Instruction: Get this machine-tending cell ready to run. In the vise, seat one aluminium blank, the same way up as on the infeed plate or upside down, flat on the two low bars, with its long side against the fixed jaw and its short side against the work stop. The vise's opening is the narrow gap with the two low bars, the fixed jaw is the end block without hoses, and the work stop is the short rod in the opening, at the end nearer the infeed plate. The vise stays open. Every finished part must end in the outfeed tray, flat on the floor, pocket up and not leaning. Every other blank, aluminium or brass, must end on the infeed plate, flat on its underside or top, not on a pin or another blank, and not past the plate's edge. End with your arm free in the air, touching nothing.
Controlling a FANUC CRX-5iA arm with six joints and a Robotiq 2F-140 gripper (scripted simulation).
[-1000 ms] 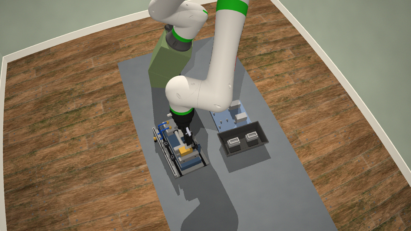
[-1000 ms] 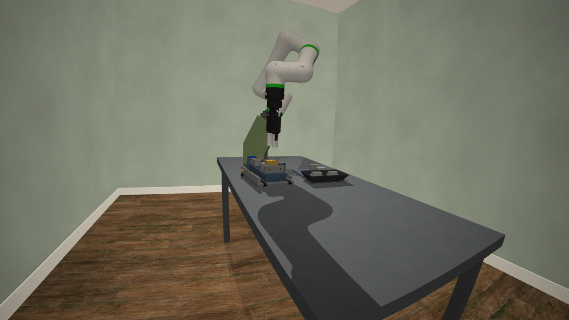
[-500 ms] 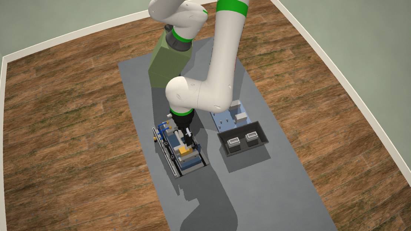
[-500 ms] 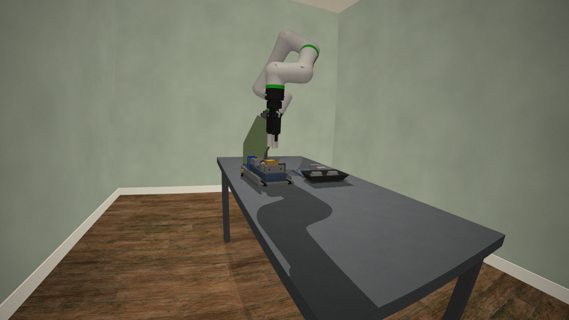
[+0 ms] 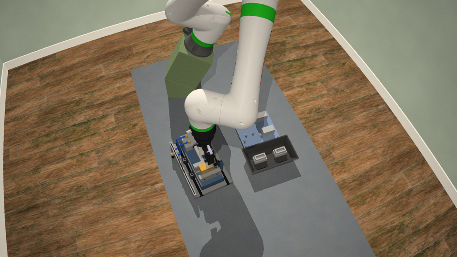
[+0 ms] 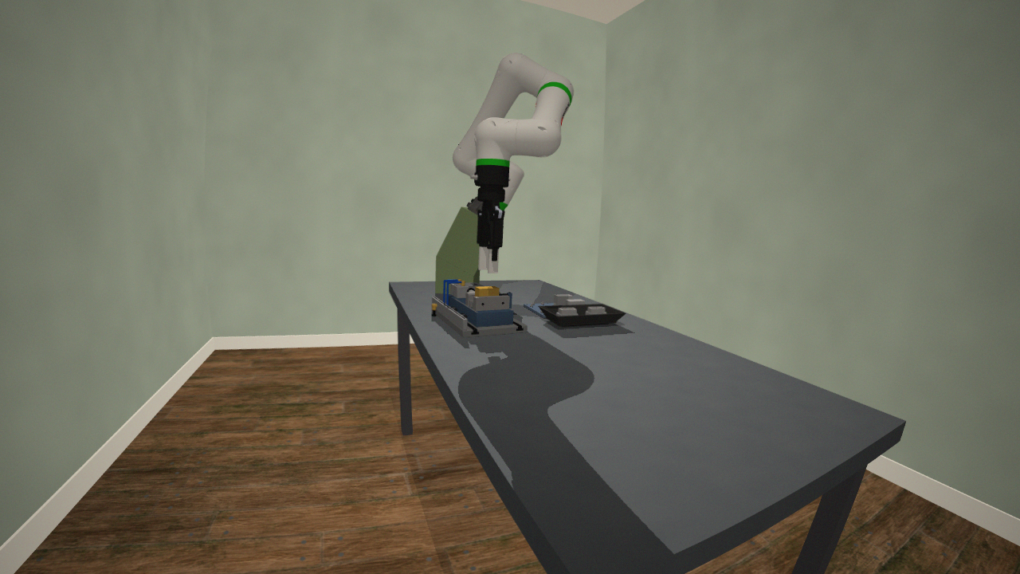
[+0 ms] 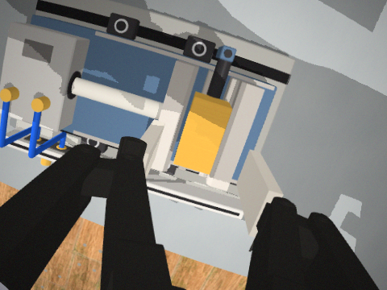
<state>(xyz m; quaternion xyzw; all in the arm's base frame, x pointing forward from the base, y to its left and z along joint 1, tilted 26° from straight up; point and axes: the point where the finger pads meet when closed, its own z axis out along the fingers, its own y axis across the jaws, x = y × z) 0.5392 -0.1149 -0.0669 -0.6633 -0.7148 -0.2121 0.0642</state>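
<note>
My gripper is now 90 mm above the brass blank. Round my hand: fixed jaw (30 mm ahead, 110 mm below); work stop rod (10 mm behind, 50 mm to the left, 100 mm below); moving jaw (30 mm behind, 110 mm below).
</note>
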